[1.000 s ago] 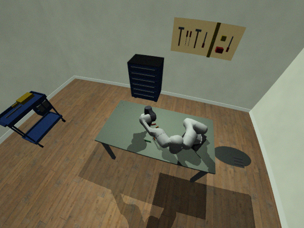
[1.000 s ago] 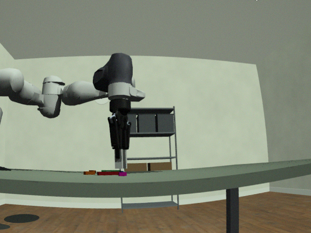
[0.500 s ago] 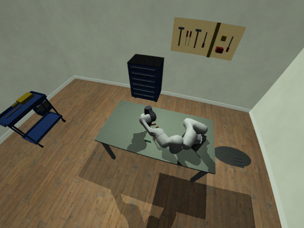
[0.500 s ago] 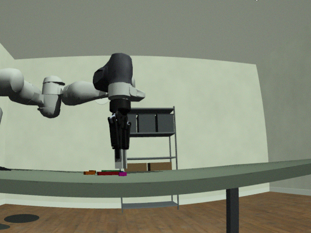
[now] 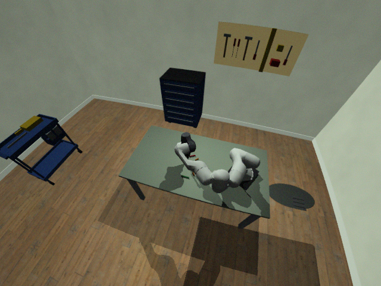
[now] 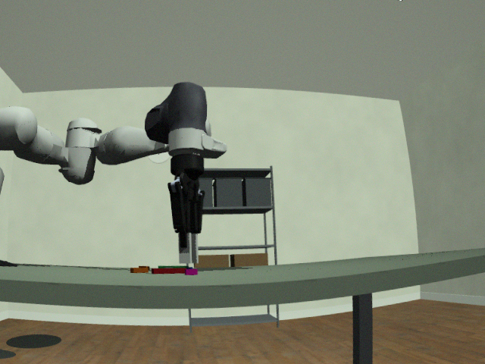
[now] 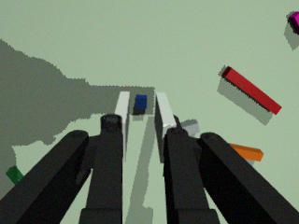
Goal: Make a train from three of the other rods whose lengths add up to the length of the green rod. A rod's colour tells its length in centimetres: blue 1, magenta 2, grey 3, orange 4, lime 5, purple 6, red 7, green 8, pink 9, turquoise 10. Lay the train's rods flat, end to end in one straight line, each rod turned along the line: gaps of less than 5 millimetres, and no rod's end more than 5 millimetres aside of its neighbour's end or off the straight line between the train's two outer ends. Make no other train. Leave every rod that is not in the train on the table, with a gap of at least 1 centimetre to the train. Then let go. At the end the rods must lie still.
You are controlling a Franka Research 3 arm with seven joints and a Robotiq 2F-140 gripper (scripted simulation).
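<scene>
My hand is 50 mm above the blue rod. The rest, counted from my hand: grey rod (50 mm behind, 20 mm to the right, 50 mm below); then magenta rod (20 mm behind, 170 mm to the right, 50 mm below); then red rod (50 mm behind, 90 mm to the right, 50 mm below).
</scene>
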